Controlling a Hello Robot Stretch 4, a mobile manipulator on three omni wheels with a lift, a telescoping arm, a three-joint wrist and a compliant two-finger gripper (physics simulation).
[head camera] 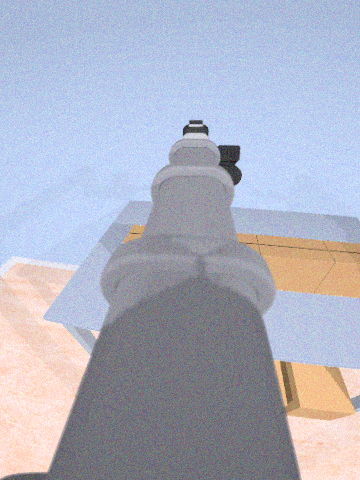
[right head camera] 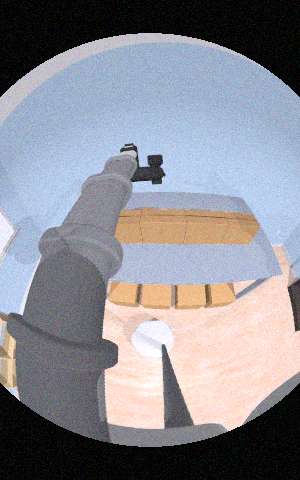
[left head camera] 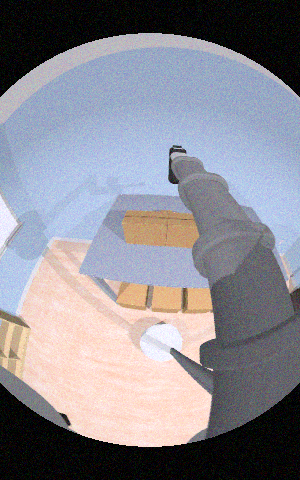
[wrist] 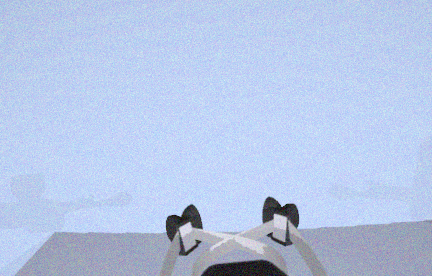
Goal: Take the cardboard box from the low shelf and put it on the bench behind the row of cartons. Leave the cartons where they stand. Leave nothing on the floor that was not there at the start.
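Seen in the pictures: gripper, fingertip midpoint: [wrist: 231,216]; robot's base, link origin: [right head camera: 153,337] [left head camera: 160,341].
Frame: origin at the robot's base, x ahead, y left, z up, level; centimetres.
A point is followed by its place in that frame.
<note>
The row of brown cartons [head camera: 300,272] [left head camera: 145,231] [right head camera: 165,232] stands on the grey-blue bench [head camera: 320,322] @(x 44.0, y -46.3, z 88.6 cm) [left head camera: 150,264] @(x 46.9, y 10.0, z 88.6 cm) [right head camera: 190,262] @(x 44.6, y -26.2, z 88.6 cm) [wrist: 100,252] @(x 120.0, y 26.7, z 88.6 cm). A small brown edge [right head camera: 147,208] @(x 90.2, y -1.9, z 93.3 cm) rises just above the rear of the row; the row hides the rest, and I cannot tell from it how the cardboard box stands. My gripper [wrist: 231,216] @(x 85.4, y -9.0, z 122.4 cm) is open in the wrist view, its black fingertips apart with nothing between them. It is above the bench's rear part, facing the wall. In the head views its fingers are not clear. The arm hides part of the row.
Several brown cartons [head camera: 322,390] @(x 37.6, y -75.7, z 24.2 cm) [left head camera: 167,299] @(x 43.4, y -5.6, z 24.2 cm) [right head camera: 190,296] @(x 40.2, y -39.0, z 24.2 cm) stand under the bench. A wooden shelf unit [left head camera: 22,350] @(x -72.0, y 190.1, z 3.8 cm) is at the left edge. A white round disc [left head camera: 157,342] @(x -0.3, y 3.4, z 18.7 cm) [right head camera: 150,337] @(x 1.3, y 1.6, z 18.7 cm) lies before the bench. A dark object [right head camera: 296,305] @(x -16.3, y -223.2, z 7.2 cm) stands at the right. A blue wall rises behind the bench.
</note>
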